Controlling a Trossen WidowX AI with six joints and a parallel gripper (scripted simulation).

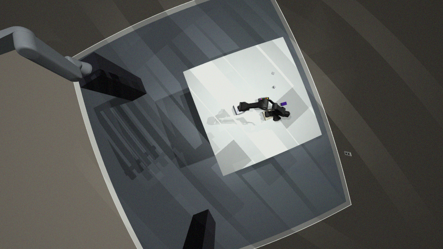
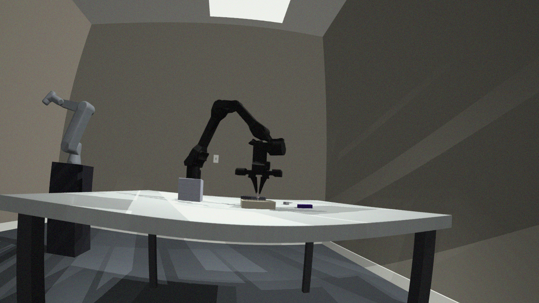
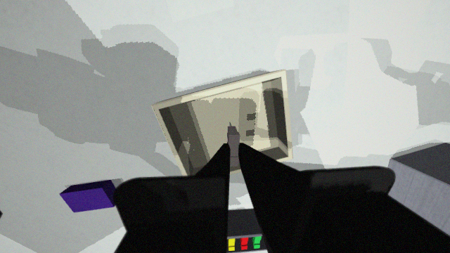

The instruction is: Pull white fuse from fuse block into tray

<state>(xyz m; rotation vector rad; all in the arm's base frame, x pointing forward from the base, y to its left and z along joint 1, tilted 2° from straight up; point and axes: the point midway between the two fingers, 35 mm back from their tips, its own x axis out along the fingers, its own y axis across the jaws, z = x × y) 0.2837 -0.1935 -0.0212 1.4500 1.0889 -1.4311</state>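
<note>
The white fuse is 10 mm below my gripper tip. Also, from my gripper tip: yellow fuse 50 mm ahead, 160 mm to the left, 30 mm below; then tan tray 50 mm below; then red fuse 30 mm ahead, 170 mm to the left, 30 mm below.
</note>
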